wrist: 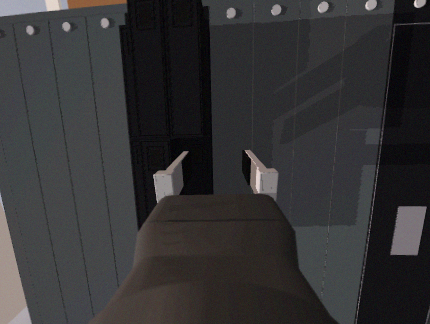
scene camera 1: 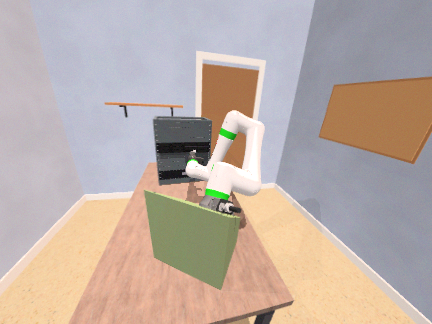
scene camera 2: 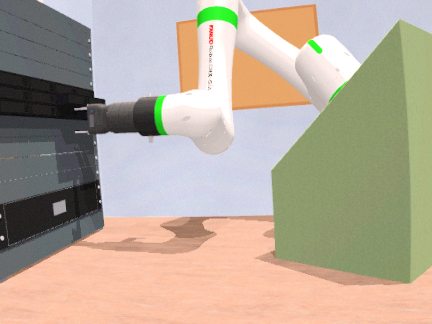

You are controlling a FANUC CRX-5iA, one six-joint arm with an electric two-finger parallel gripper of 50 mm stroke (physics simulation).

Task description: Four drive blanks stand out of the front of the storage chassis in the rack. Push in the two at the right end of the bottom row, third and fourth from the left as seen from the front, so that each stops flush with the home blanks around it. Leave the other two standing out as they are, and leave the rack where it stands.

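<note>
The rack is grey, with the black storage chassis across it. The wrist view is turned: the rack's right side is at the top, its upper side at the left. There the fourth bottom blank looks about level with its upper neighbour. The third bottom blank is dark and partly behind a finger; its depth cannot be told. My gripper is open and empty, its fingertips close to the front around the chassis's lower edge. The other blanks' depths are unclear.
A black panel with a pale label is low in the rack. Screw heads line the rack's side. A green slanted block stands on the wooden table. A shelf is on the wall.
</note>
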